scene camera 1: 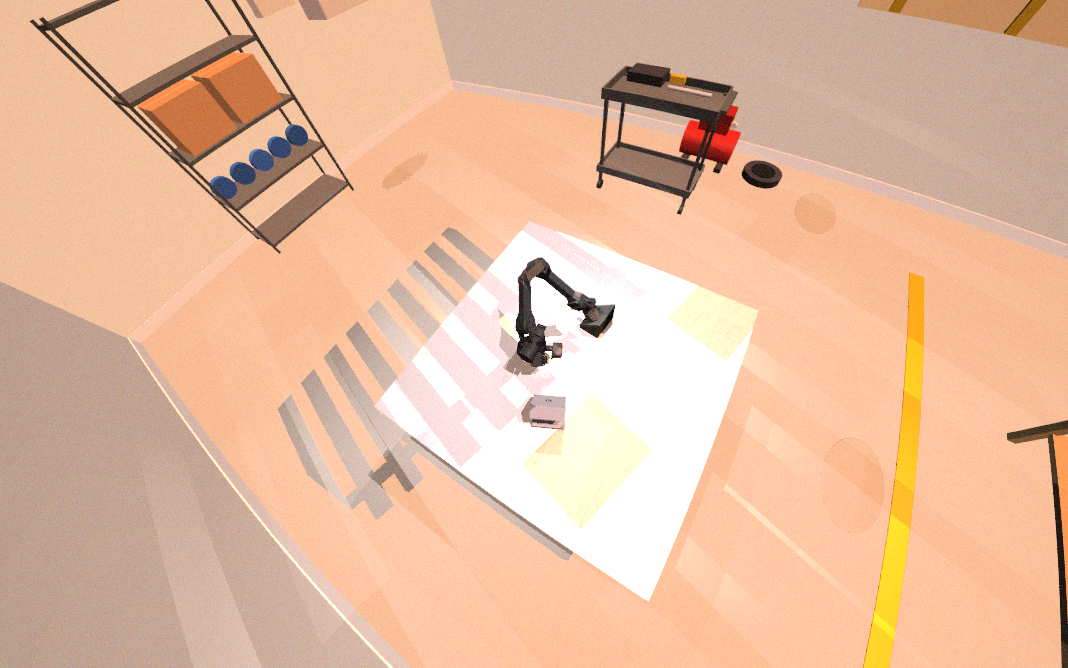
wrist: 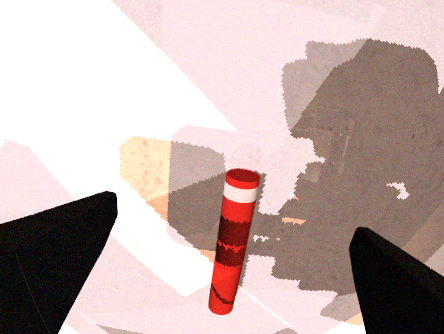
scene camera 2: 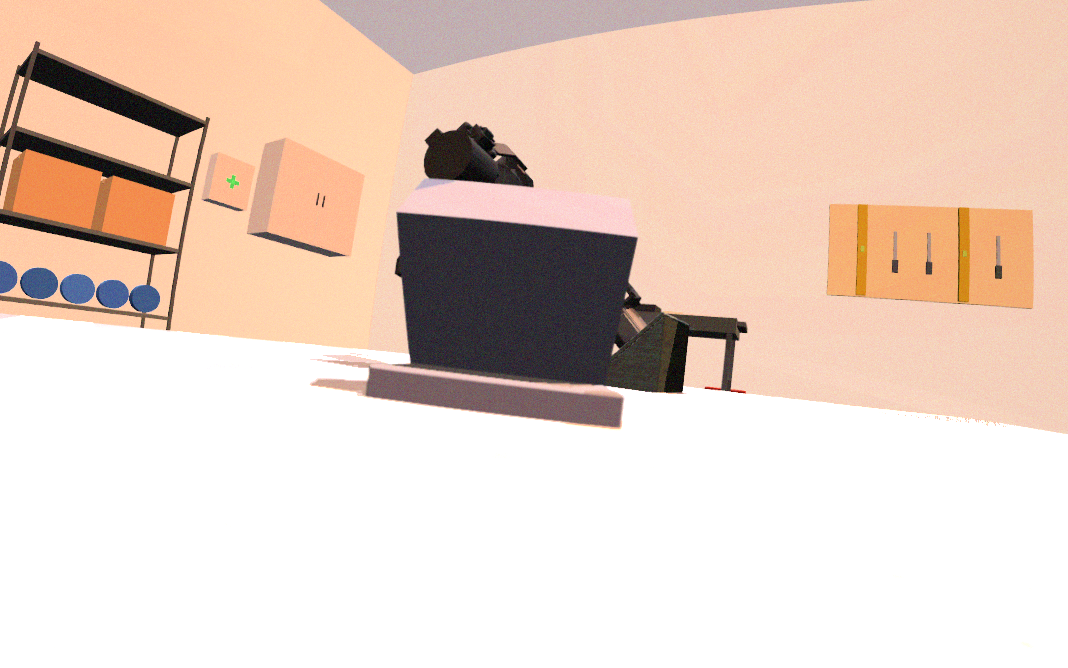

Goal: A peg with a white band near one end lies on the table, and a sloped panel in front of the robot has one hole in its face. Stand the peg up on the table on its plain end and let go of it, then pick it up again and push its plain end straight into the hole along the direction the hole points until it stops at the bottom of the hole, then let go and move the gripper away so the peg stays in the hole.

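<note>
Grey sloped panel [scene camera 1: 539, 409]. My gripper [wrist: 237, 224]: open, holding nothing.
</note>
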